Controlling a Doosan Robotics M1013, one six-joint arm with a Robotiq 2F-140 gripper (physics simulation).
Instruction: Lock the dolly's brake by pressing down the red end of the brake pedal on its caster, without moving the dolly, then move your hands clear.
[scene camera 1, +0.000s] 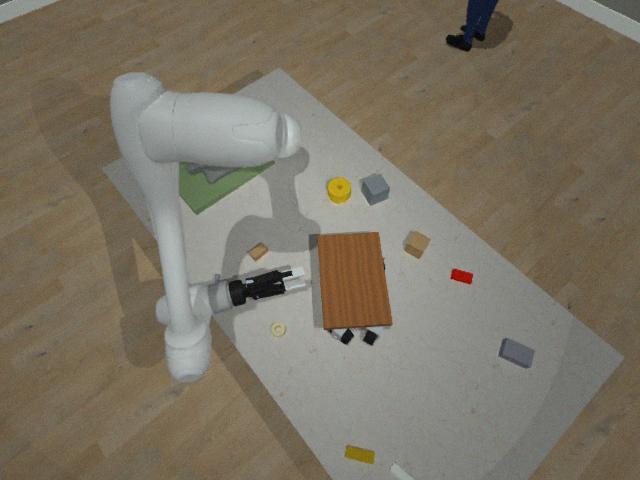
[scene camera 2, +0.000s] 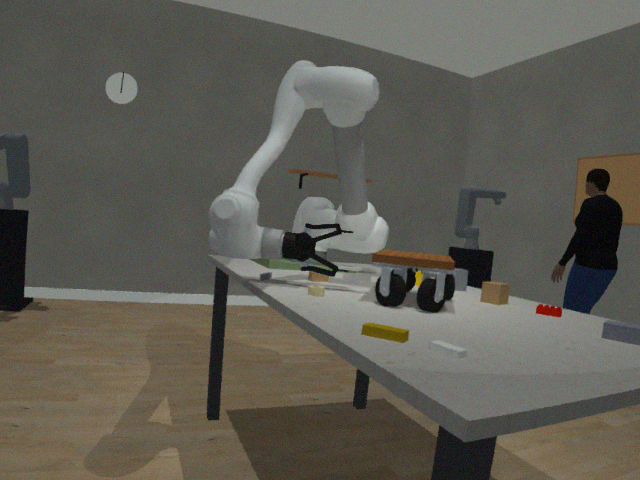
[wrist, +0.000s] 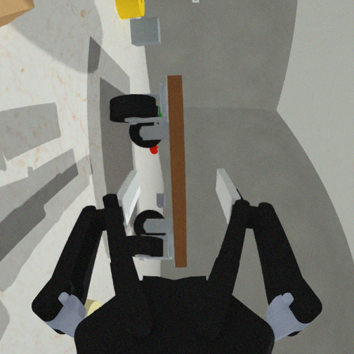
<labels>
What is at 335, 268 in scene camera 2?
My gripper.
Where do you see my gripper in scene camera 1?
304, 276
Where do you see a grey block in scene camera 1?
519, 354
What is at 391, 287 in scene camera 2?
A dolly.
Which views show the dolly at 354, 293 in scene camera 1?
Scene camera 1, scene camera 2 and the wrist view: all of them.
</labels>
